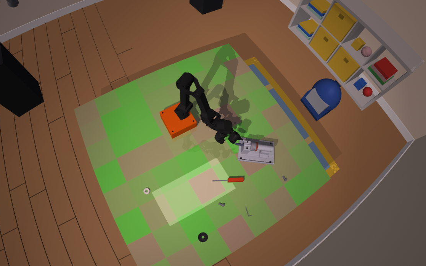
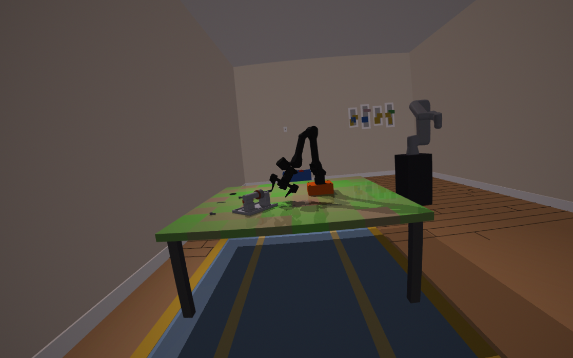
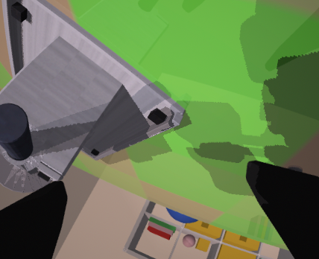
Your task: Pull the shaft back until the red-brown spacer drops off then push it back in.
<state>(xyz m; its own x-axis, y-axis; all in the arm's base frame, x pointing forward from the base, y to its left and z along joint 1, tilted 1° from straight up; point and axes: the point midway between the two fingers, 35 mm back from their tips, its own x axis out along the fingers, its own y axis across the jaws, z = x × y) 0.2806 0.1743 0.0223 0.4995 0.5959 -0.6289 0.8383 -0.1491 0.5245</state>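
Right now my gripper tip is 100 mm short of the dark shaft, 20 mm to the right of it and 20 mm below it. The rest, counted from my gripper tip: red-brown spacer 130 mm ahead, 40 mm to the left, 10 mm above.
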